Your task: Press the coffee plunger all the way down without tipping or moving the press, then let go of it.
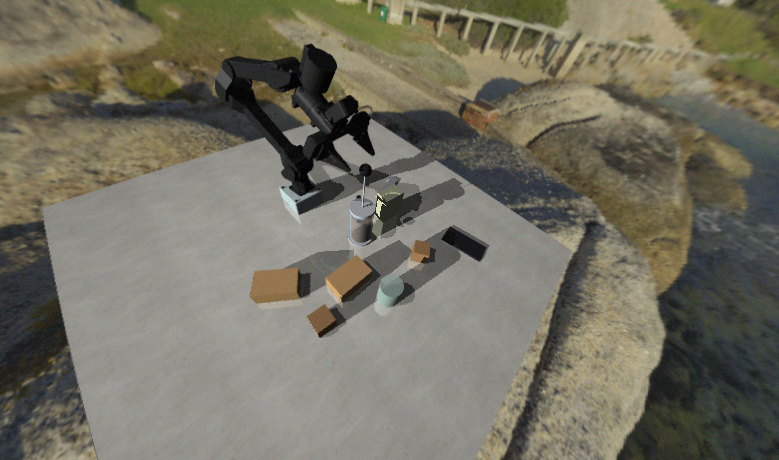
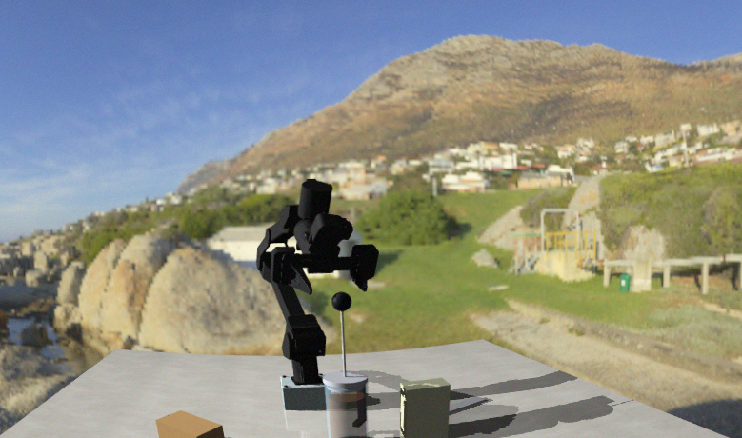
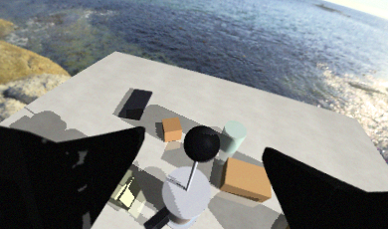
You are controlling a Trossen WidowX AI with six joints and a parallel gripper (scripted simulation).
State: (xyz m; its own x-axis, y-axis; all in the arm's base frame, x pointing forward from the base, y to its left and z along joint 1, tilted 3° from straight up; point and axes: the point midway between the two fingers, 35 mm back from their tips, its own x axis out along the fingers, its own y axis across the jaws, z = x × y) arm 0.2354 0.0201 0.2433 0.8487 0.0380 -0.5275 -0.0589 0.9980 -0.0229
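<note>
My gripper tip is 10 mm to the right of the coffee press and 160 mm above it. Also, from my gripper tip: teal cylinder 210 mm ahead, 100 mm to the right, 250 mm below; then flat black box 300 mm ahead, 230 mm to the left, 290 mm below.
</note>
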